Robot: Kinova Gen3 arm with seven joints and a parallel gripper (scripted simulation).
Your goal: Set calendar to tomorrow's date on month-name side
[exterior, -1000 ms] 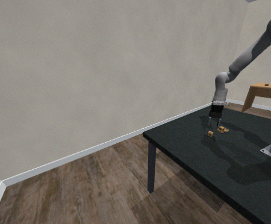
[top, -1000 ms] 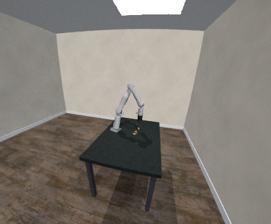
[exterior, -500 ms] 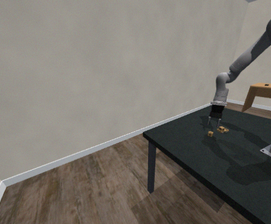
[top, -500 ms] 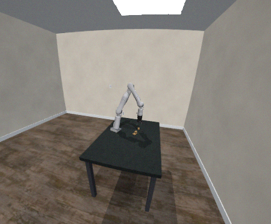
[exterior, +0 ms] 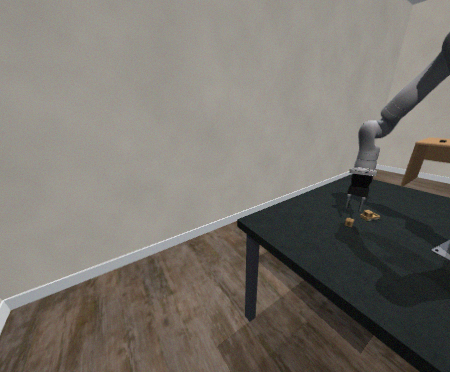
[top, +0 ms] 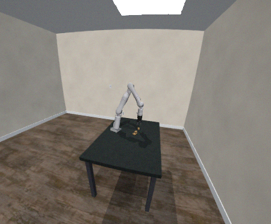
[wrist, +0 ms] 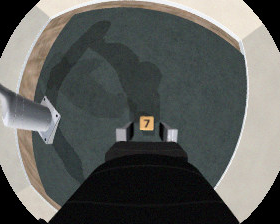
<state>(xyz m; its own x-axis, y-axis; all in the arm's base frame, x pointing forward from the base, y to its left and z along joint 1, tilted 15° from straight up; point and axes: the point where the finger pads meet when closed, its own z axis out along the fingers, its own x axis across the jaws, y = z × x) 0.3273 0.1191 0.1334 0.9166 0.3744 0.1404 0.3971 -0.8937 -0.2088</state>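
Right now my hand is 90 mm above the wooden date cube.
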